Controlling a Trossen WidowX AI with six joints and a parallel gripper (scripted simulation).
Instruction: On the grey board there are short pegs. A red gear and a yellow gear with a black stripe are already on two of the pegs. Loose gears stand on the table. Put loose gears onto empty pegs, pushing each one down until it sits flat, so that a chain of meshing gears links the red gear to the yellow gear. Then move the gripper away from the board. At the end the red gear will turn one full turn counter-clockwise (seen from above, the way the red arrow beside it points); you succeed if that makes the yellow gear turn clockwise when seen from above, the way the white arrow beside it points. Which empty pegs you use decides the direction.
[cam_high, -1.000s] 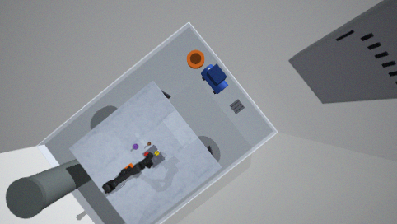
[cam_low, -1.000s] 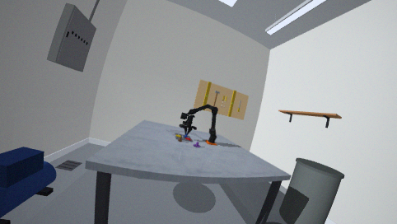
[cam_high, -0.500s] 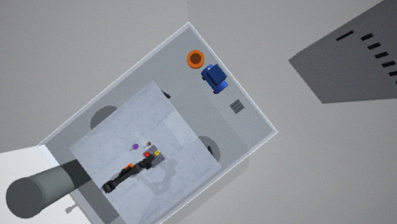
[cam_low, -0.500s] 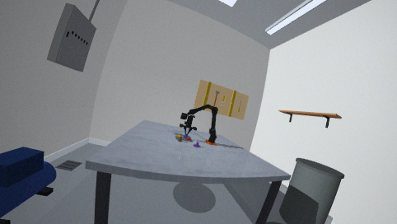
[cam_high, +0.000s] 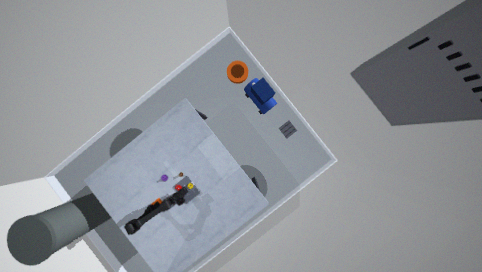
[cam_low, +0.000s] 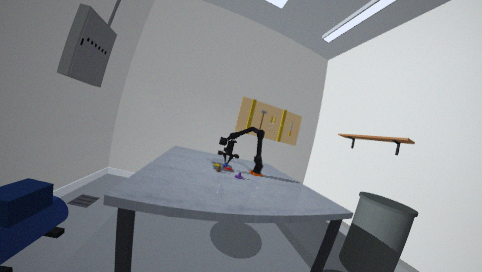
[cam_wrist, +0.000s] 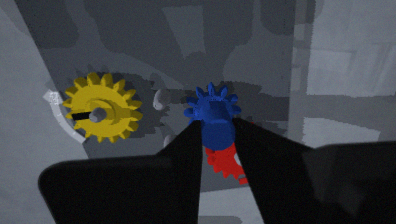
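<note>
Right now my gripper tip is 10 mm above the blue gear. Round my gripper tip: white arrow: 110 mm ahead, 30 mm to the right, 30 mm below; then red gear: 40 mm to the left, 20 mm below, 10 mm behind; then yellow gear: 80 mm ahead, 20 mm to the right, 20 mm below.
</note>
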